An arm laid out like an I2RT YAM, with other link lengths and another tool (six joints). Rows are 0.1 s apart.
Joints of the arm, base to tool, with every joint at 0 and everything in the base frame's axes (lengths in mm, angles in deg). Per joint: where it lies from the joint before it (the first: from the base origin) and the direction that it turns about. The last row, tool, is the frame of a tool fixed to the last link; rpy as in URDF.
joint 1: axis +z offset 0 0 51
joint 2: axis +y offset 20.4 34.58 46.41
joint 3: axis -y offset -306.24 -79.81 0
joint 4: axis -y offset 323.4 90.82 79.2
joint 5: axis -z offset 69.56 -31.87 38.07
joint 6: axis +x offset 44.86 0 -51.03
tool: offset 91 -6 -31 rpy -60.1 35.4 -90
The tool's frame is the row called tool.
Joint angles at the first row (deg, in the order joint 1, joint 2, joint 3, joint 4, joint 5, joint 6):
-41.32, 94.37, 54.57, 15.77, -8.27, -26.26
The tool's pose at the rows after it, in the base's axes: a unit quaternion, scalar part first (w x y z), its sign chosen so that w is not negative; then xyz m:
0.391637 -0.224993 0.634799 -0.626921 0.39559 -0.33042 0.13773
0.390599 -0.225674 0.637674 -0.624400 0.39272 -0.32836 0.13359
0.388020 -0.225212 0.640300 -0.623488 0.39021 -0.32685 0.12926
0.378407 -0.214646 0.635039 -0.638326 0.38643 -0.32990 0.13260
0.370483 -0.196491 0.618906 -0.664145 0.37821 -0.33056 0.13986
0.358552 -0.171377 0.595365 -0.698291 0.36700 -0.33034 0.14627
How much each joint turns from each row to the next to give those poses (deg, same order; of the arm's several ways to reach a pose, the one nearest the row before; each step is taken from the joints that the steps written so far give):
-0.39, -0.18, -0.07, -0.24, -0.86, 0.39
-0.07, -0.22, -0.76, 0.09, -0.08, 0.00
0.00, -0.08, -0.73, 0.28, 0.24, 0.07
-0.02, -0.59, -0.76, 1.55, 1.99, 0.37
0.00, -1.91, -2.51, 3.87, 2.60, 0.57
0.17, -2.07, -3.63, 5.97, 3.80, 0.54

